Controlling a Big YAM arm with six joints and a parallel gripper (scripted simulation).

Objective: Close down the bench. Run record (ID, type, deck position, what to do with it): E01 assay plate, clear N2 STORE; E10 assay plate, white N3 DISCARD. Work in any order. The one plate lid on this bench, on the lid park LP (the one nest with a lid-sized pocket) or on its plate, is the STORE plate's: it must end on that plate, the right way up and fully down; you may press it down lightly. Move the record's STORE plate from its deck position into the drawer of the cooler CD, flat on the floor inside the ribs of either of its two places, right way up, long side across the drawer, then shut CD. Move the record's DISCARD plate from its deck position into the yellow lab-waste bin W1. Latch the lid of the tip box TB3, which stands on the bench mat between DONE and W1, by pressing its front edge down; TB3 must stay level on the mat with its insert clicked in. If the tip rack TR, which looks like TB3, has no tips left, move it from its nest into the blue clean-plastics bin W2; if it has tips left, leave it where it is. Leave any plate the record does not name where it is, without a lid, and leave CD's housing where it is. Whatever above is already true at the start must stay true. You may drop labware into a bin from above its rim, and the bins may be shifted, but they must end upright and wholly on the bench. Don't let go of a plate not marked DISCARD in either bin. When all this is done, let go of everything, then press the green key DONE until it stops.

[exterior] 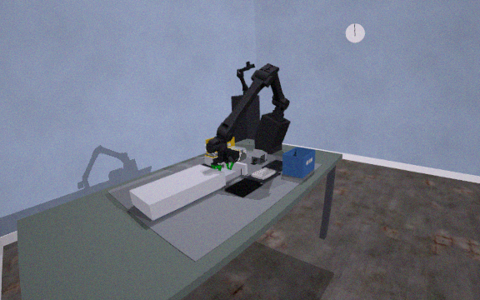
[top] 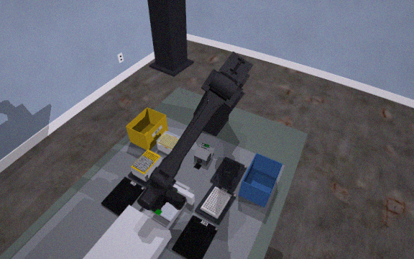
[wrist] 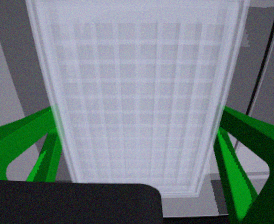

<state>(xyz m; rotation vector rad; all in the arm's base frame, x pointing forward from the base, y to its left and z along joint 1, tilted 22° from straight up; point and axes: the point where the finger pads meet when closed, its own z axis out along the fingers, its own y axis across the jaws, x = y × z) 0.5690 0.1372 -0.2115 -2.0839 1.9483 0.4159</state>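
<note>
Now: the clear plate right at my hand. From my hand the other things lie so: white cooler CD: 17 cm ahead, 1 cm to the left, 1 cm above; then plate lid: right at my hand; then cooler drawer: 3 cm ahead.
</note>
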